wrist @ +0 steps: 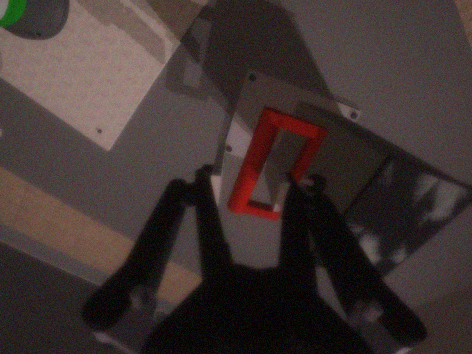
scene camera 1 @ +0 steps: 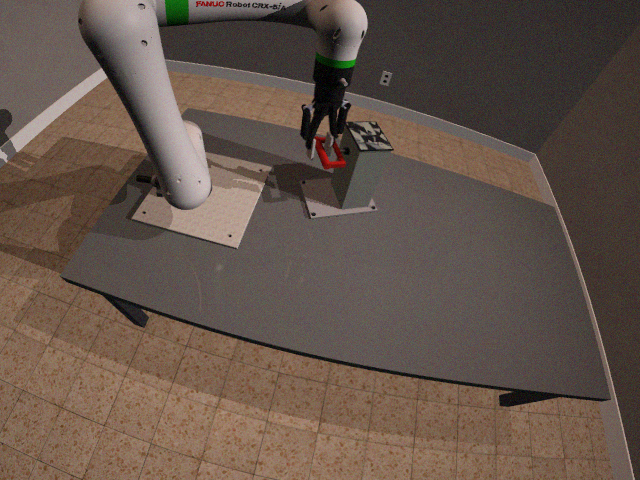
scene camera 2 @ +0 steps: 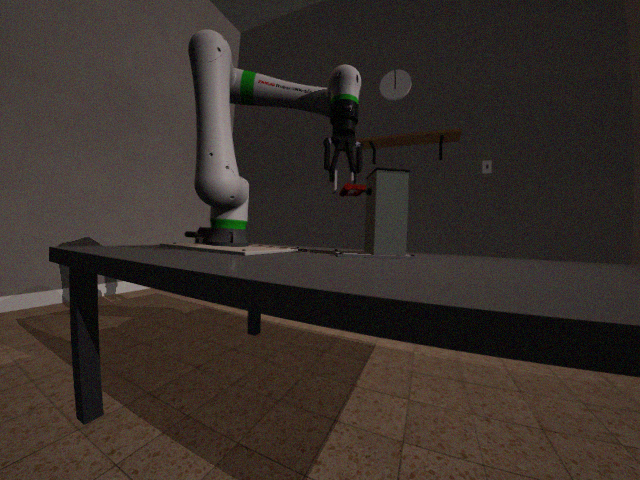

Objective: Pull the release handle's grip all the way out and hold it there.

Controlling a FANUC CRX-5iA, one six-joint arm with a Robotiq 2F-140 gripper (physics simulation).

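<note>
The release handle's grip is a red rectangular frame [scene camera 1: 333,164] [scene camera 2: 353,190] [wrist: 256,157]. It sticks out from the side of a tall pale green box [scene camera 1: 359,178] [scene camera 2: 391,211] on a short dark stem [scene camera 1: 345,150] [scene camera 2: 368,191]. My gripper [scene camera 1: 320,145] [scene camera 2: 343,184] [wrist: 245,159] points down at the grip, its fingers partly apart. In the wrist view one finger pad is outside the grip's outer bar and the other is at the frame's opening, on the box side. The outer bar lies between the pads with gaps visible, so nothing is clamped. The lower part of the box-side finger is partly hidden.
The box has a black-and-white patterned top [scene camera 1: 368,135] [wrist: 405,210] and stands on a thin bolted plate [scene camera 1: 343,210] [wrist: 237,135]. The arm's pale base plate [scene camera 1: 217,219] [scene camera 2: 248,251] [wrist: 100,95] lies beside it on the grey table [scene camera 1: 413,289]. A wooden shelf [scene camera 2: 418,137] is on the wall behind.
</note>
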